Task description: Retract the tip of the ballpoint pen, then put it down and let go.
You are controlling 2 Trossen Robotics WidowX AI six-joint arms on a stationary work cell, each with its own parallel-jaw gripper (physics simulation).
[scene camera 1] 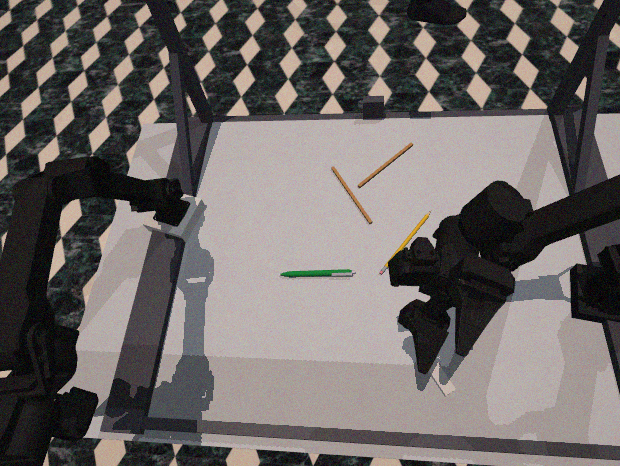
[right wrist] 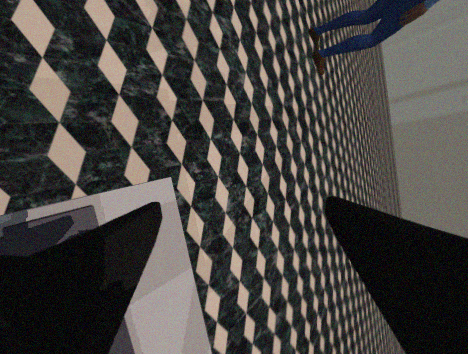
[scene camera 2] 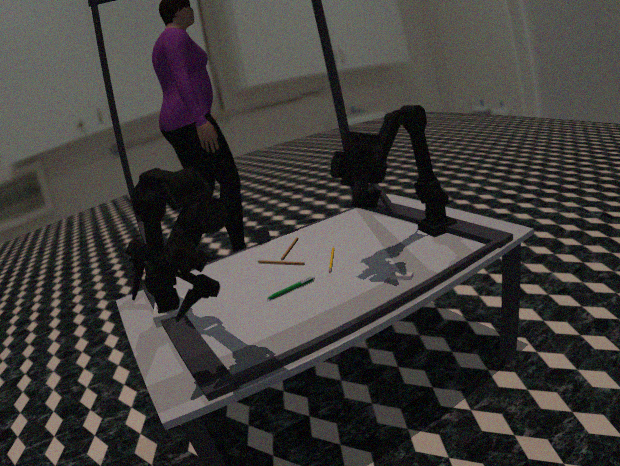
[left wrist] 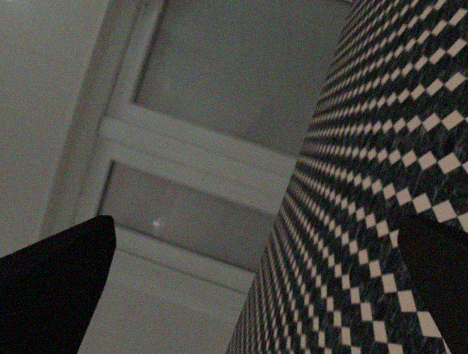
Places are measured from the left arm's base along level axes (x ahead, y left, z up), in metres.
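Pixels of known places: left gripper, fingertip midpoint: (scene camera 1: 440, 364) (scene camera 2: 380, 171) (left wrist: 259, 230); right gripper, fingertip midpoint: (right wrist: 243, 207) (scene camera 2: 154, 311); left arm's base, link origin: (scene camera 1: 607, 292) (scene camera 2: 436, 220); right arm's base, link origin: (scene camera 1: 172, 211) (scene camera 2: 168, 306).
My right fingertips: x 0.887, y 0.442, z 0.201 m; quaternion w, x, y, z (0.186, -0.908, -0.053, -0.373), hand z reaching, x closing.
Note:
Ahead of a thing's pixels: the offset from my right fingertips to its middle. Level surfaces: height alone.
The green ballpoint pen @(dx -0.345, dy -0.384, dz -0.225 m) (scene camera 1: 315, 273) (scene camera 2: 290, 289) lies flat on the white table top @(dz -0.232 m) (scene camera 1: 250, 210) (scene camera 2: 250, 315), its tapered end to the left and its pale clip end to the right in scene camera 1. Whether its writing tip sticks out is too small to tell. My left gripper (scene camera 1: 443, 362) (left wrist: 259, 230) is open and empty, raised over the table to the lower right of the pen in scene camera 1. My right gripper (scene camera 2: 158, 307) (right wrist: 243, 207) is open and empty, raised at the left side of the table, well away from the pen.
A yellow pencil @(dx -0.517, dy -0.496, dz -0.229 m) (scene camera 1: 417, 228) (scene camera 2: 331, 258) lies right of the pen, partly behind the left arm in scene camera 1. Two brown sticks @(dx -0.443, dy -0.685, dz -0.229 m) (scene camera 1: 385, 165) @(dx -0.378, dy -0.591, dz -0.229 m) (scene camera 1: 351, 195) (scene camera 2: 289, 248) (scene camera 2: 281, 262) lie farther back. Dark frame rails (scene camera 1: 350, 434) edge the table; posts rise at its sides.

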